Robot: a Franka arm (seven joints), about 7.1 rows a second.
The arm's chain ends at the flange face. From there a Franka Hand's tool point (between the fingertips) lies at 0.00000 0.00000 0.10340 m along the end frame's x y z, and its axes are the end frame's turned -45 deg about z.
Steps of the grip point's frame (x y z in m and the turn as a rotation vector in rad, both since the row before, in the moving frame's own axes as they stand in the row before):
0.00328, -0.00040, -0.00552, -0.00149, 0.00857, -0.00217
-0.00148, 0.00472, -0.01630, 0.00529, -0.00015, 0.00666
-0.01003, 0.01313, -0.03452, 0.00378, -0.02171, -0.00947
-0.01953, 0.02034, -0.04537, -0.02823, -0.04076, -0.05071
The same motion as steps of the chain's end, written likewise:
0.00130, -0.00208, -0.00552, 0.00501, 0.00711, -0.00217
0.00269, 0.00476, -0.01630, 0.00363, -0.00385, 0.00666
0.00405, 0.01506, -0.03449, -0.01268, -0.01802, -0.00947
0.00136, 0.02313, -0.04524, -0.04878, -0.00886, -0.05071

